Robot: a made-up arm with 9 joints.
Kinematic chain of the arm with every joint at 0, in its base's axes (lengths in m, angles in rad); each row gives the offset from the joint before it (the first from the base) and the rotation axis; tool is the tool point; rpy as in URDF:
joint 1: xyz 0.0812 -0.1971 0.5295 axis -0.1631 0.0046 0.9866
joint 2: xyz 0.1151 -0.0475 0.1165 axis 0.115 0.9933 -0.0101
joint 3: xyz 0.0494 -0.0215 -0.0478 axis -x
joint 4: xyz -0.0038 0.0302 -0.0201 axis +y
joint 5: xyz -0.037 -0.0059 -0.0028 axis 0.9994 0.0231 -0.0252
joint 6: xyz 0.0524 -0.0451 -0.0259 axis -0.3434 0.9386 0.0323
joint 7: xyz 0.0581 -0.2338 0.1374 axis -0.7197 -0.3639 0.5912
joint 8: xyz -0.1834 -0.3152 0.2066 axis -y
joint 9: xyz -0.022 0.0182 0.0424 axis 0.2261 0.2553 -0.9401
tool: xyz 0.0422 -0.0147 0.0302 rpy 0 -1.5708 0
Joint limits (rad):
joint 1: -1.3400..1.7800
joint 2: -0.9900..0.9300
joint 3: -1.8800..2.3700
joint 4: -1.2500..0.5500
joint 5: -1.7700..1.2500
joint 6: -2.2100..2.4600
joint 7: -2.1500..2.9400
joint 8: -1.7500..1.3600
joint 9: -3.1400..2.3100
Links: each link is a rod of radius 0.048 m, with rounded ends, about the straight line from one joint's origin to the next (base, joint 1, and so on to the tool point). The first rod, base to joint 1, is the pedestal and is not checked.
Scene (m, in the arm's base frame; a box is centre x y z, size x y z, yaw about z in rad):
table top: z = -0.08
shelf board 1: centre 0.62 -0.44 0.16 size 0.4 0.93 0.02 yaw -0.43
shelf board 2: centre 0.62 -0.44 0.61 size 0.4 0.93 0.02 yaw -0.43
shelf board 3: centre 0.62 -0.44 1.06 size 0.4 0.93 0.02 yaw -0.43
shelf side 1: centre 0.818 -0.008 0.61 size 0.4 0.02 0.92 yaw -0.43
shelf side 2: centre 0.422 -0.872 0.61 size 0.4 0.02 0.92 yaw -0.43
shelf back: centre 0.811 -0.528 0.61 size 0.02 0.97 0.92 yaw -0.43
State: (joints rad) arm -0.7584 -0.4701 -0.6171 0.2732 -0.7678 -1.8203 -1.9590 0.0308 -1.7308
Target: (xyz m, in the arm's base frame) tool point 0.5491 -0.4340 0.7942
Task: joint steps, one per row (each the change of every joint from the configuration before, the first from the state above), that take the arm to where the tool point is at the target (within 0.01 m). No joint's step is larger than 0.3 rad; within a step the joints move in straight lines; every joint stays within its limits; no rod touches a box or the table.
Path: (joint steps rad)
1: 0.1634 0.0138 0.2742 -0.0950 0.0192 0.2596 0.0942 0.0374 -0.0907
2: 0.1634 0.0138 0.2742 -0.0949 0.0191 0.2596 0.0943 0.0374 -0.0908
3: 0.1634 0.0138 0.2743 -0.0950 0.0192 0.2597 0.0942 0.0374 -0.0907
4: 0.1634 0.0138 0.2742 -0.0950 0.0192 0.2596 0.0943 0.0375 -0.0907
5: 0.1634 0.0138 0.2742 -0.0949 0.0191 0.2596 0.0942 0.0374 -0.0908
6: 0.1635 0.0138 0.2742 -0.0950 0.0192 0.2596 0.0942 0.0374 -0.0907
7: 0.1843 -0.0152 -0.2513 0.1068 -0.1044 -0.1785 -0.1512 -0.1995 0.1873
8: 0.1844 -0.0151 -0.2513 0.1068 -0.1043 -0.1786 -0.1513 -0.1996 0.1872
9: 0.1844 -0.0151 -0.2512 0.1069 -0.1044 -0.1785 -0.1513 -0.1995 0.1873
10: 0.1844 -0.0151 -0.2513 0.1068 -0.1043 -0.1786 -0.1513 -0.1995 0.1873
11: 0.1843 -0.0152 -0.2513 0.1068 -0.1043 -0.1785 -0.1513 -0.1995 0.1872

